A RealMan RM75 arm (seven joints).
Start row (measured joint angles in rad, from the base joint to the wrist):
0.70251, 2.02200, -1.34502, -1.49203, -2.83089, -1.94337, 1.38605
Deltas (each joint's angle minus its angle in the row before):
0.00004, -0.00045, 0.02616, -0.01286, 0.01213, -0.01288, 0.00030
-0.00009, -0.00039, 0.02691, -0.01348, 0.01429, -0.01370, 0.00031
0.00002, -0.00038, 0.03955, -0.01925, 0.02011, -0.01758, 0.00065
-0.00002, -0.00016, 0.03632, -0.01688, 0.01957, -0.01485, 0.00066
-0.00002, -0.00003, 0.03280, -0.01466, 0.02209, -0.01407, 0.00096
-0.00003, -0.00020, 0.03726, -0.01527, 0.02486, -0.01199, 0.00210
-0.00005, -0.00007, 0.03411, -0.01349, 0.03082, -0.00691, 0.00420
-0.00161, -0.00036, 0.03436, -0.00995, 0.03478, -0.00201, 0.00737
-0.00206, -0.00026, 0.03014, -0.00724, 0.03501, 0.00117, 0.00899
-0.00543, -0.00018, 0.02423, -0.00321, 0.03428, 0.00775, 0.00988
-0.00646, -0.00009, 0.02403, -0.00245, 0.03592, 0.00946, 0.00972
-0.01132, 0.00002, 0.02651, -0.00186, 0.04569, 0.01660, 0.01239
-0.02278, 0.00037, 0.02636, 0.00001, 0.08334, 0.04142, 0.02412
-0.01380, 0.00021, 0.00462, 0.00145, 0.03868, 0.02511, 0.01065
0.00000, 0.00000, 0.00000, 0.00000, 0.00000, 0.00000, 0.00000
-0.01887, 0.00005, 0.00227, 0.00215, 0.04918, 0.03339, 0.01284
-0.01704, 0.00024, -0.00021, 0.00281, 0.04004, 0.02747, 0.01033
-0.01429, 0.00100, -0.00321, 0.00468, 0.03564, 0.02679, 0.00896
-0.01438, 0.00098, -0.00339, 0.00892, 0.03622, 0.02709, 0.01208
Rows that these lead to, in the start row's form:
0.70255, 2.02155, -1.31886, -1.50489, -2.81876, -1.95625, 1.38635
0.70246, 2.02116, -1.29195, -1.51837, -2.80447, -1.96995, 1.38666
0.70248, 2.02078, -1.25240, -1.53762, -2.78436, -1.98753, 1.38731
0.70246, 2.02062, -1.21608, -1.55450, -2.76479, -2.00238, 1.38797
0.70244, 2.02059, -1.18328, -1.56916, -2.74270, -2.01645, 1.38893
0.70241, 2.02039, -1.14602, -1.58443, -2.71784, -2.02844, 1.39103
0.70236, 2.02032, -1.11191, -1.59792, -2.68702, -2.03535, 1.39523
0.70075, 2.01996, -1.07755, -1.60787, -2.65224, -2.03736, 1.40260
0.69869, 2.01970, -1.04741, -1.61511, -2.61723, -2.03619, 1.41159
0.69326, 2.01952, -1.02318, -1.61832, -2.58295, -2.02844, 1.42147
0.68680, 2.01943, -0.99915, -1.62077, -2.54703, -2.01898, 1.43119
0.67548, 2.01945, -0.97264, -1.62263, -2.50134, -2.00238, 1.44358
0.65270, 2.01982, -0.94628, -1.62262, -2.41800, -1.96096, 1.46770
0.63890, 2.02003, -0.94166, -1.62117, -2.37932, -1.93585, 1.47835
0.63890, 2.02003, -0.94166, -1.62117, -2.37932, -1.93585, 1.47835
0.62003, 2.02008, -0.93939, -1.61902, -2.33014, -1.90246, 1.49119
0.60299, 2.02032, -0.93960, -1.61621, -2.29010, -1.87499, 1.50152
0.58870, 2.02132, -0.94281, -1.61153, -2.25446, -1.84820, 1.51048
0.57432, 2.02230, -0.94620, -1.60261, -2.21824, -1.82111, 1.52256

